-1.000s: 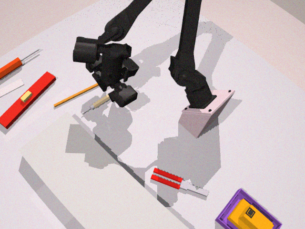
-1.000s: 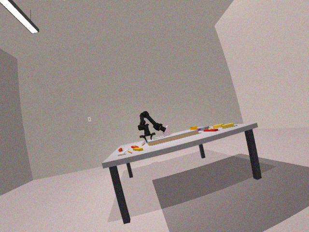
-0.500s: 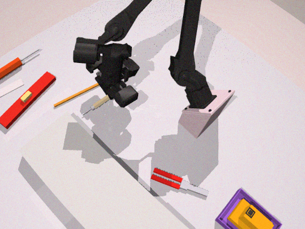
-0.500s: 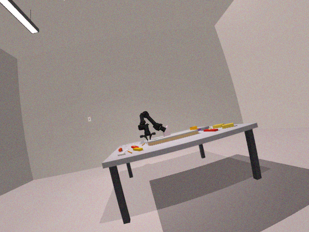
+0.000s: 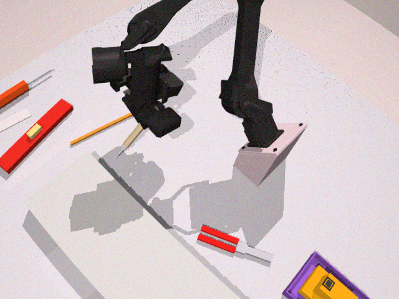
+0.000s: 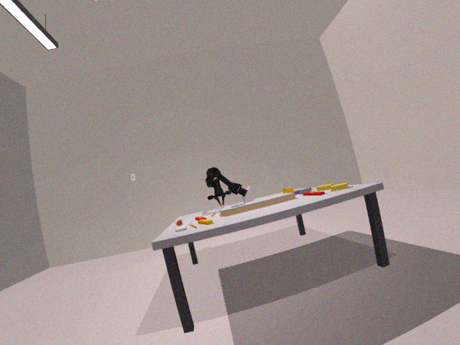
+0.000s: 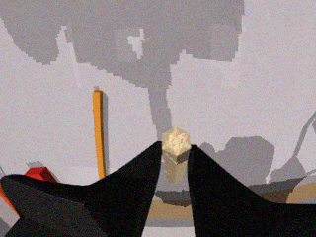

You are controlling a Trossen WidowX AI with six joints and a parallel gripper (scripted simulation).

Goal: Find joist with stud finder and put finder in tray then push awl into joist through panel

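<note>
The awl is 50 mm ahead of my gripper tip and 20 mm below it. Also, from my gripper tip: orange-handled screwdriver: 330 mm to the right, 120 mm ahead, 40 mm below; then purple tray: 560 mm to the left, 40 mm below, 10 mm behind; then yellow stud finder: 540 mm to the left, 10 mm behind.
</note>
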